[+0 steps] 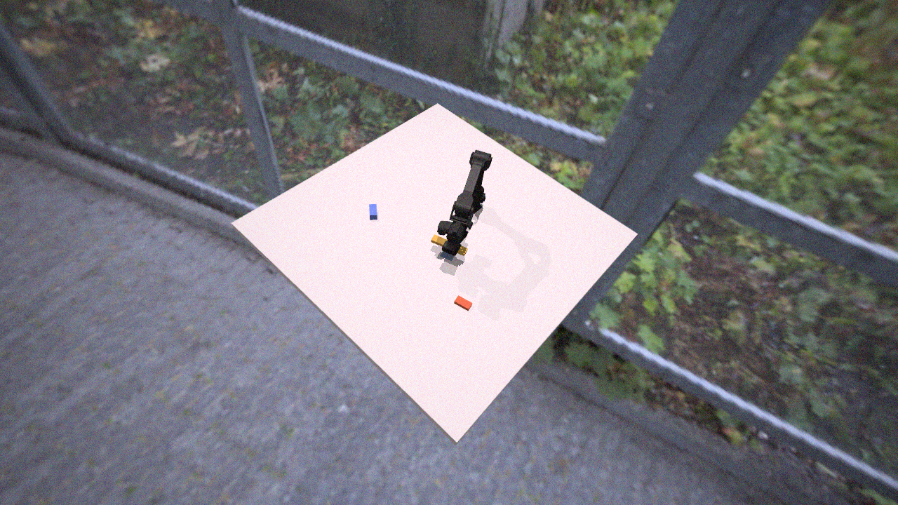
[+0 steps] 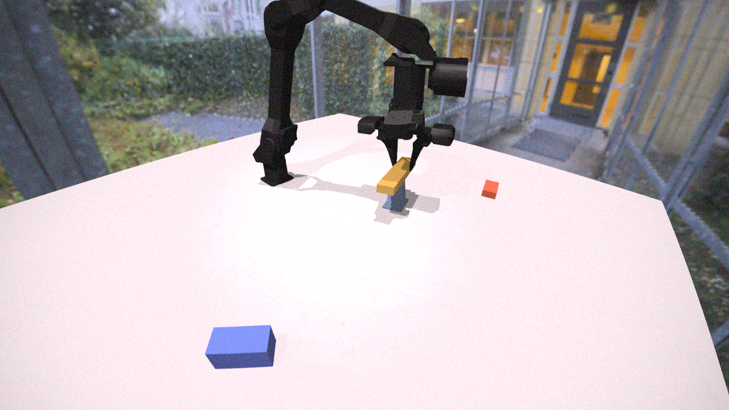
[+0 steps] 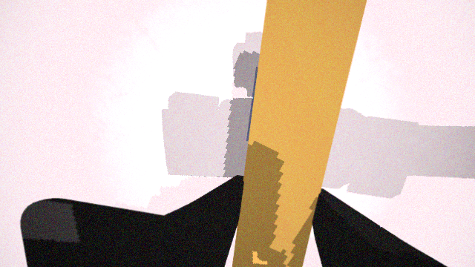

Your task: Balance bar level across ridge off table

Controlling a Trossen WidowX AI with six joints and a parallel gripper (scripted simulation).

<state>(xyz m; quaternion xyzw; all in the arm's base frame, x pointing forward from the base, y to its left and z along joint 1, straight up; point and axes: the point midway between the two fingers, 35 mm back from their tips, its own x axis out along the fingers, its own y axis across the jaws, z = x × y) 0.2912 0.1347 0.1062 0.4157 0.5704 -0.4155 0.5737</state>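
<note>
Right now my gripper tip is 30 mm to the left of the yellow bar and 10 mm short of it. The rest, counted from my gripper tip: blue block (420 mm to the right, 90 mm ahead, 60 mm below); then red block (180 mm to the left, 140 mm ahead, 60 mm below).
</note>
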